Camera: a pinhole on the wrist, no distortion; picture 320 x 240 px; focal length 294.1 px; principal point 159.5 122.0 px. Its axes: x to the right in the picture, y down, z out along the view. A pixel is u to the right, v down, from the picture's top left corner.
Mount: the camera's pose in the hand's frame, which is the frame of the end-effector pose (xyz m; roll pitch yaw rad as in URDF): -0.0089 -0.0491 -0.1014 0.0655 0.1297 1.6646
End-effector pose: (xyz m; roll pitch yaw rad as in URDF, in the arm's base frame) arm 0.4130 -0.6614 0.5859 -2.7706 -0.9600 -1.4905
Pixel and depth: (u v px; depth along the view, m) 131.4 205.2 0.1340
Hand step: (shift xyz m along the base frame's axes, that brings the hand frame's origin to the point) 0.0556 0.0134 -0.0405
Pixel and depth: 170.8 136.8 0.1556
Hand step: 0.0424 -0.0246 -0.0305
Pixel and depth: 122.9 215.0 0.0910
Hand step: 0.0408 0.0427 -0.0111
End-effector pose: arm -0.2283 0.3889 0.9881 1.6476 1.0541 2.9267
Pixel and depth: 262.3 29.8 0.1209
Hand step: -0.0223 0.0163 -0.0216
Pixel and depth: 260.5 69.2 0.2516
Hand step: -0.0443 0.1517 -0.0046
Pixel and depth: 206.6 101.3 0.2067
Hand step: 0.0102 0.0987 -0.0092
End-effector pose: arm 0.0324 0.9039 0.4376 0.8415 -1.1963 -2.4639
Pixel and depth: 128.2 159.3 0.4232
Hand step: -0.0242 0.3284 0.0352
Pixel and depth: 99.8 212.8 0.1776
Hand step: -0.0470 0.0972 -0.0449
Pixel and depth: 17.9 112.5 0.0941
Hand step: -0.0785 0.0035 -0.0196
